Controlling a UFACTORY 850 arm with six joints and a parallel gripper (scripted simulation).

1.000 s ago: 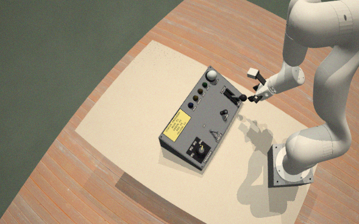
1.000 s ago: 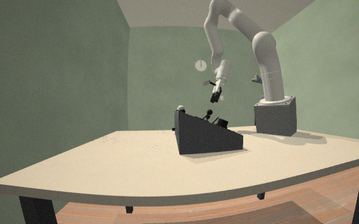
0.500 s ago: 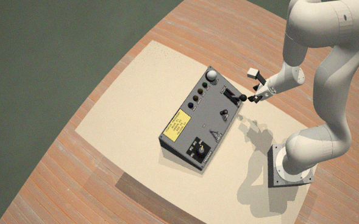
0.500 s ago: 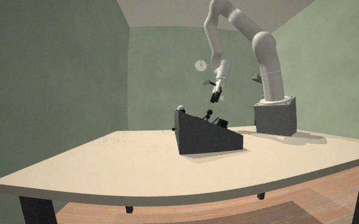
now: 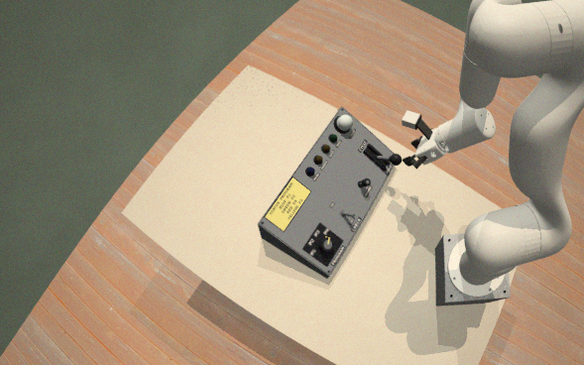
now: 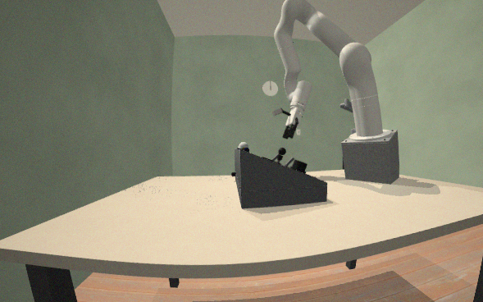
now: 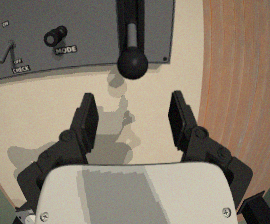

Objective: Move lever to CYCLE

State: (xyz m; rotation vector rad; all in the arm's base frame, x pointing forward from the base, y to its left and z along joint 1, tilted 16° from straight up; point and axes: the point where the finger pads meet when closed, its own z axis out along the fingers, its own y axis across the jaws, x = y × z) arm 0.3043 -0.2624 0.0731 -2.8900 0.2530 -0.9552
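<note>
Right now my hand is 11 cm above the lever, 6 cm short of it and 1 cm to the left of it. From my hand the other things lie so: grey sloped console (16 cm to the left, 14 cm below, 14 cm ahead); rotary selector (33 cm to the left, 14 cm ahead, 12 cm below); toggle (12 cm below, 11 cm to the left, 10 cm ahead).
</note>
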